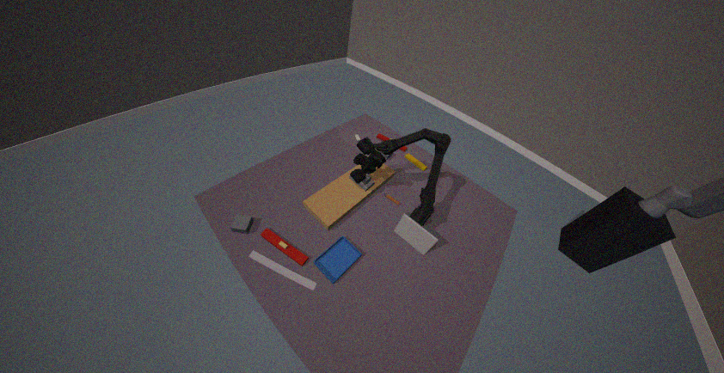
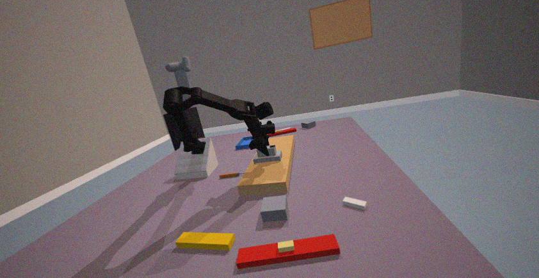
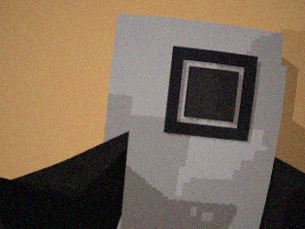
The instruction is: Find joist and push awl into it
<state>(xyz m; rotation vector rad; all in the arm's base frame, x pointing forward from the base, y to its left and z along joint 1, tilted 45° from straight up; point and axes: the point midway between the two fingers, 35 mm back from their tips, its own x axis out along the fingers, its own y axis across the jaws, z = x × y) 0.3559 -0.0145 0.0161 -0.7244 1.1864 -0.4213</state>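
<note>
The blue tray is 24 cm behind my gripper tip, 35 cm to the left of it and 5 cm below it. Also, from my gripper tip: white block (31 cm ahead, 28 cm to the right, 6 cm below); stud finder (1 cm ahead, 2 cm above); awl (15 cm behind, 7 cm to the right, 6 cm below).
</note>
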